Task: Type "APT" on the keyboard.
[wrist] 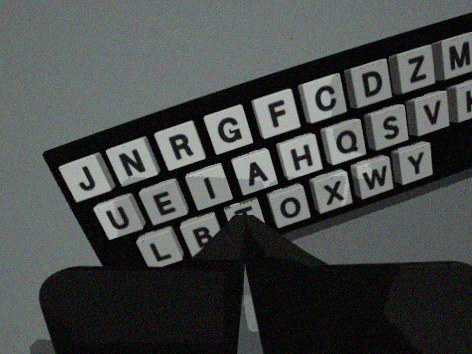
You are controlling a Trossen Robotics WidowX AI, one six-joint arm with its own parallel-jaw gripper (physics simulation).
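Places are measured from the arm's base along level axes (x ahead, y left, z up), in metres.
Where they show: gripper, fingertip midpoint: [243, 225].
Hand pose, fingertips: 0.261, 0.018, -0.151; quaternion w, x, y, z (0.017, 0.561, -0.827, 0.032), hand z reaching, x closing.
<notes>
Things, the pixels of their top centre, and the offset from my fingertips, as dx, dy, dz. "spot": a spot on its surface instead. Level surfaces: height alone.
- black keyboard, surface spot: [117, 254] spot: +0.009, +0.055, +0.000
- T key, middle of its top: [245, 218] +0.003, -0.002, +0.000
- B key, middle of its top: [202, 237] +0.004, +0.017, +0.005
- L key, middle of its top: [159, 251] +0.005, +0.036, +0.005
- O key, middle of its top: [290, 208] +0.002, -0.021, +0.005
- H key, middle of its top: [301, 157] +0.020, -0.031, +0.005
- I key, middle of its top: [209, 188] +0.023, +0.006, +0.005
- Grey table, its level: dz -0.011
The black keyboard [117, 254] with pale lettered keys lies tilted across the wrist view, rising to the right. My dark gripper [243, 225] is shut and empty, its tips together over the lower part of the T key [241, 205]. The top of the T shows above the tips; whether they touch the key cannot be told. The A key [256, 172] is in the middle row, just above the T key and fully visible. The P key does not show in this view. The keyboard's right end is outside the view.
The B key [202, 232] is left of the tips, partly covered by a finger, with the L key [160, 248] further left. The O key [289, 206] is right of the tips. The H key [301, 157] and I key [210, 188] flank A. Grey table [90, 60] surrounds the keyboard.
</notes>
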